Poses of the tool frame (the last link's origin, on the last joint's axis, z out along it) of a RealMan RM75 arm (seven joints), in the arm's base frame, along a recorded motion.
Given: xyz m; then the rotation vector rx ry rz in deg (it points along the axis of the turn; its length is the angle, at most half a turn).
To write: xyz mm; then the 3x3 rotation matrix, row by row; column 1 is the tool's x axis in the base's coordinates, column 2 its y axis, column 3 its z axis. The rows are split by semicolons. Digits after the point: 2 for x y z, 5 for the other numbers.
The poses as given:
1: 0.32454 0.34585 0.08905 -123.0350 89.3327 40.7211
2: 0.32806 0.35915 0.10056 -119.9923 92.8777 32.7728
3: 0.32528 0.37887 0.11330 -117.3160 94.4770 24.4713
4: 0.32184 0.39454 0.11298 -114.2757 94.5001 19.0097
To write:
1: 324.54 345.85 89.05; 0.25181 -0.95258 -0.17085; -0.75378 -0.30377 0.58271; -0.60697 -0.01795 -0.79452
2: 328.06 359.15 100.56; 0.23196 -0.97083 -0.06075; -0.79397 -0.22504 0.56477; -0.56197 -0.08277 -0.82301
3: 325.28 378.87 113.30; 0.22787 -0.97229 0.05215; -0.82472 -0.16426 0.54117; -0.51761 -0.16632 -0.83930
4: 321.84 394.54 112.98; 0.22607 -0.96402 0.13987; -0.83495 -0.11781 0.53757; -0.50175 -0.23831 -0.83154
